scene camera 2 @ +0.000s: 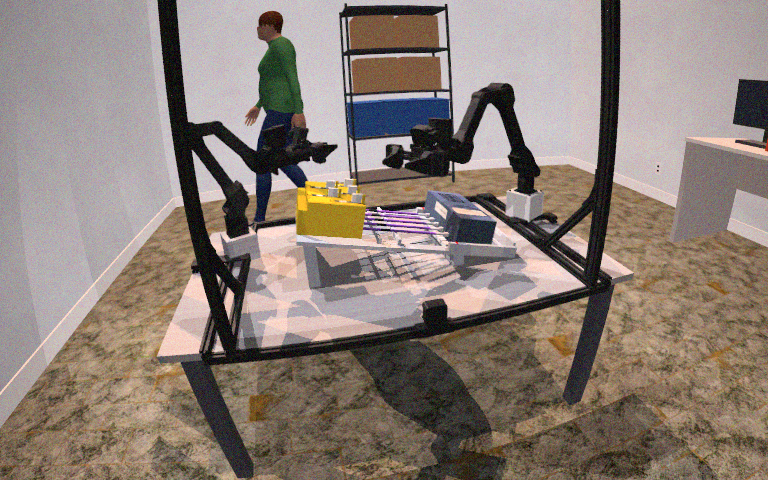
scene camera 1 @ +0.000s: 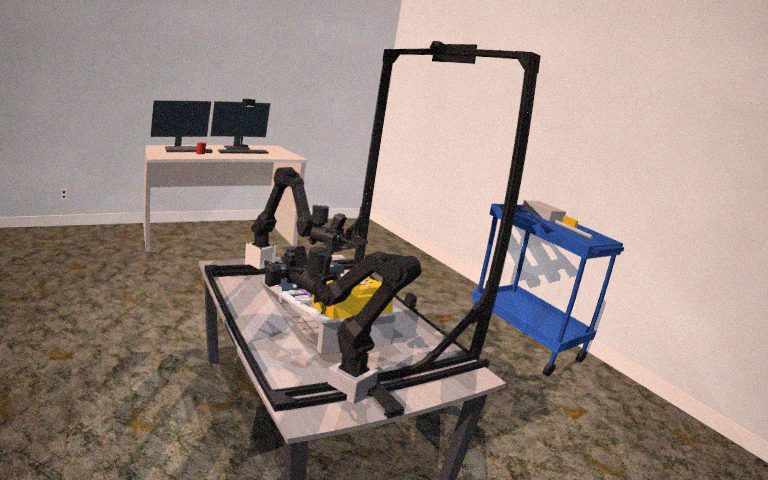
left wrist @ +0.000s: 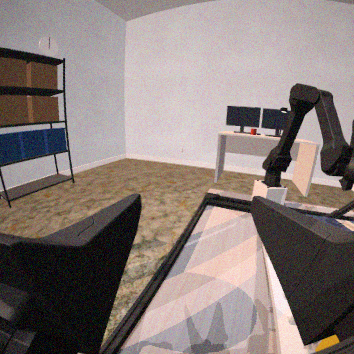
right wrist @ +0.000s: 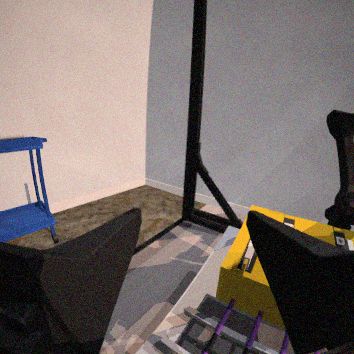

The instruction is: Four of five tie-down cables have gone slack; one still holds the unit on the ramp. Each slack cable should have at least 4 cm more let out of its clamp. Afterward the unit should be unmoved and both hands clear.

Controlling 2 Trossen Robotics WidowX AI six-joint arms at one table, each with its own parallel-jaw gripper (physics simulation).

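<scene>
A yellow clamp block (scene camera 1: pixel 345 302) (scene camera 2: pixel 330 217) (right wrist: pixel 250 285) with white levers on top stands at the left end of the white ramp (scene camera 2: pixel 484 250) in scene camera 2. The dark blue-grey unit (scene camera 2: pixel 478 223) sits at the ramp's right end there. Several purple cables (scene camera 2: pixel 404 220) (right wrist: pixel 255 327) run between them; which are slack I cannot tell. My left gripper (scene camera 2: pixel 331 148) (left wrist: pixel 197 201) is open and empty, high above the yellow block. My right gripper (scene camera 2: pixel 393 156) (right wrist: pixel 194 216) is open and empty, high above the cables. In the right wrist view a finger hides part of the block.
A black gantry frame (scene camera 1: pixel 373 141) (scene camera 2: pixel 608 113) (right wrist: pixel 196 100) rises from the table (scene camera 2: pixel 283 333). A small black box (scene camera 2: pixel 434 312) sits on the table's near rail in scene camera 2. A person (scene camera 2: pixel 280 73) stands behind the table. A blue cart (scene camera 1: pixel 538 318) stands beside it.
</scene>
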